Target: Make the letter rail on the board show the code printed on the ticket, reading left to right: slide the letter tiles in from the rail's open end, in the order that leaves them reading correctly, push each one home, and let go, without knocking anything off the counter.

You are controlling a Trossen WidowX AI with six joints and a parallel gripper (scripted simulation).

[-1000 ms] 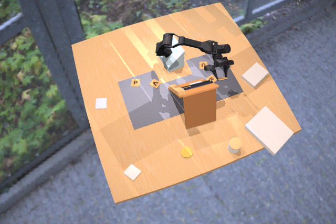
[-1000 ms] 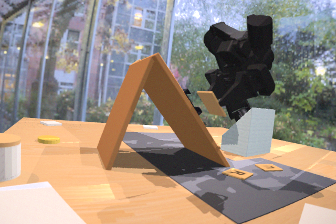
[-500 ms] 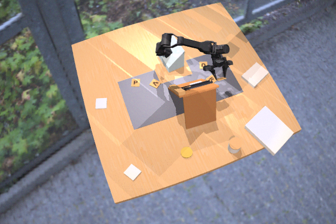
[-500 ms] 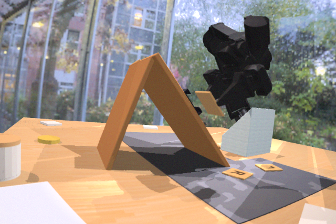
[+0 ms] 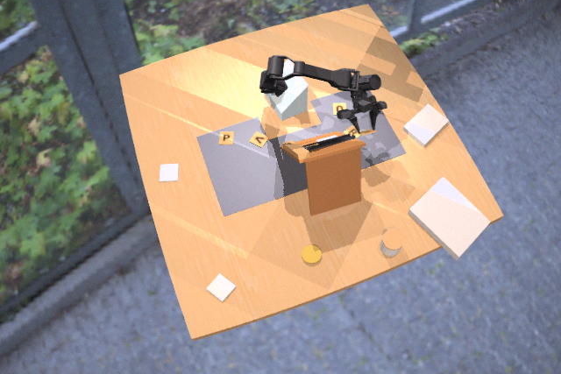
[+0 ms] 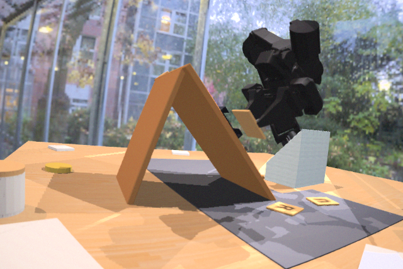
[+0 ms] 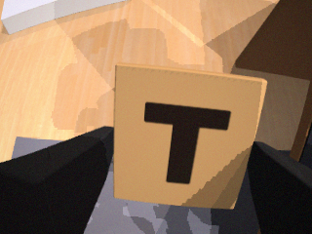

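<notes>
Right now my gripper tip is 12 cm to the left of the white ticket, 8 cm past it and 8 cm above it. Also, from my gripper tip: t tile (right at my gripper tip); then grey mat (20 cm to the right, 18 cm behind, 17 cm below).
</notes>
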